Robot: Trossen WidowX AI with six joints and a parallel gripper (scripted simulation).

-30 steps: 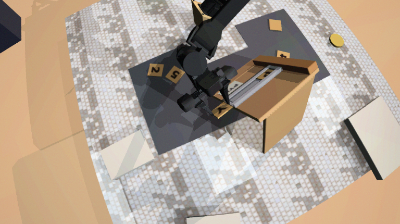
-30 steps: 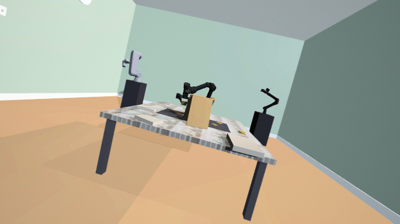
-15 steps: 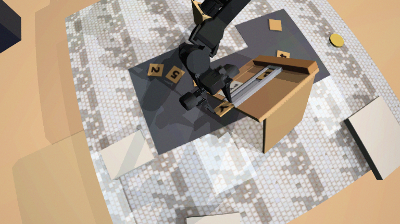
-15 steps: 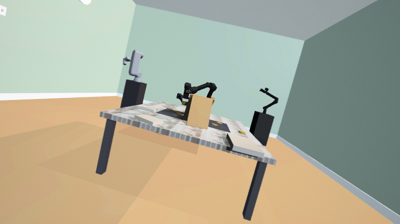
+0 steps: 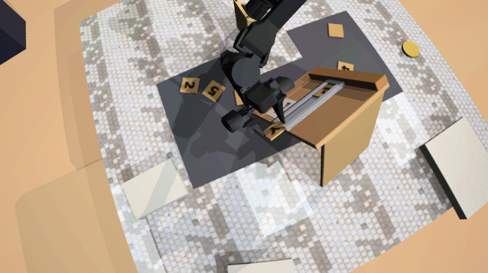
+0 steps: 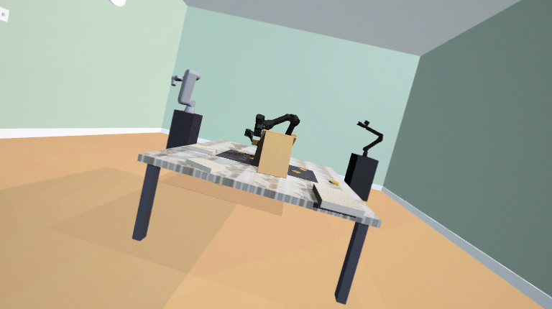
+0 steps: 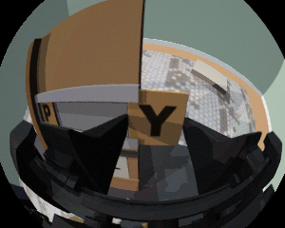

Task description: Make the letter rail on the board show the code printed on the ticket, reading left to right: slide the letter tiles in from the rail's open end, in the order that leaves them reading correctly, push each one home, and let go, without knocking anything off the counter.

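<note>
Now: the P tile 40 mm behind my gripper tip and 170 mm to the left of it. Round my gripper tip: white ticket: 70 mm behind, 60 mm to the left, 70 mm below; L tile: 190 mm behind, 10 mm to the right, 160 mm below; Y tile: right at my gripper tip.
</note>
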